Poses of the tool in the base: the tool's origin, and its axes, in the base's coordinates. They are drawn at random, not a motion.
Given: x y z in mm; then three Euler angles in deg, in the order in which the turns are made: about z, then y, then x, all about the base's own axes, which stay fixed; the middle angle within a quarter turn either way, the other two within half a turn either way.
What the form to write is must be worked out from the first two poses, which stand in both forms.
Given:
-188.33, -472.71, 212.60, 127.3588, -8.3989, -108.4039
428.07, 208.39, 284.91, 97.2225, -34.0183, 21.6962
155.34, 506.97, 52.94, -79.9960, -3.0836, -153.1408
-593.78, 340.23, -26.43, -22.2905, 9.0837, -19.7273
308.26, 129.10, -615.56, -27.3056, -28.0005, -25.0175
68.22, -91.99, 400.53, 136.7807, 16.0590, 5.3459
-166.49, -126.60, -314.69, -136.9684, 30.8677, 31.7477
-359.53, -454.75, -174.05, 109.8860, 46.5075, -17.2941
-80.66, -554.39, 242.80, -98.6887, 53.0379, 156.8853
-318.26, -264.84, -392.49, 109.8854, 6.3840, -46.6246
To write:
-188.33, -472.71, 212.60; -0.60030, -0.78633, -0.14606; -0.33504, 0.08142, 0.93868; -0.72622, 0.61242, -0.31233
428.07, 208.39, 284.91; -0.10421, -0.82228, -0.55946; 0.94779, 0.08837, -0.30642; 0.30140, -0.56218, 0.77014
155.34, 506.97, 52.94; 0.17347, 0.98337, -0.05379; 0.88278, -0.13104, 0.45115; 0.43659, -0.12575, -0.89083
-593.78, 340.23, -26.43; 0.91367, 0.37455, 0.15788; -0.40635, 0.85075, 0.33331; -0.00947, -0.36869, 0.92950
308.26, 129.10, -615.56; 0.78456, 0.40504, -0.46948; -0.23928, 0.89628, 0.37339; 0.57202, -0.18061, 0.80010
68.22, -91.99, 400.53; -0.70030, -0.65807, 0.27663; 0.66303, -0.74322, -0.08953; 0.26451, 0.12071, 0.95680
-166.49, -126.60, -314.69; -0.62744, 0.58574, 0.51306; -0.77763, -0.43738, -0.45165; -0.04015, -0.68235, 0.72992
-359.53, -454.75, -174.05; -0.23411, -0.64722, 0.72546; 0.97122, -0.12197, 0.20460; -0.04394, 0.75248, 0.65714
-80.66, -554.39, 242.80; -0.09083, 0.59439, 0.79903; 0.86178, 0.44902, -0.23605; -0.49908, 0.66715, -0.55302
-318.26, -264.84, -392.49; -0.33803, -0.93454, 0.11119; 0.67332, -0.15760, 0.72236; -0.65756, 0.31905, 0.68252

